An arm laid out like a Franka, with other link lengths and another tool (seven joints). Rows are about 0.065 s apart.
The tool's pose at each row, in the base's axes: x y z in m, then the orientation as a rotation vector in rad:
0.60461 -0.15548 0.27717 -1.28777 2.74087 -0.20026
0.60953 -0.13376 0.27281 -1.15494 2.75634 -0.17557
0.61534 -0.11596 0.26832 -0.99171 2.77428 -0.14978
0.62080 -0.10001 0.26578 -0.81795 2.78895 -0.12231
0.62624 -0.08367 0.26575 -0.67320 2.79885 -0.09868
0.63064 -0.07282 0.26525 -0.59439 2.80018 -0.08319
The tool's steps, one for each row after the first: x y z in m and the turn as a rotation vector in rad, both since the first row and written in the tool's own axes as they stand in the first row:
-0.01970 0.01072 0.00344 0.00609 -0.03653 0.08771
-0.03694 0.01831 0.00744 0.01319 -0.07412 0.19732
-0.05261 0.02468 0.00960 0.01848 -0.10970 0.31555
-0.06866 0.03090 0.00925 0.02013 -0.13503 0.41531
-0.07981 0.03451 0.00961 0.01990 -0.15073 0.46981

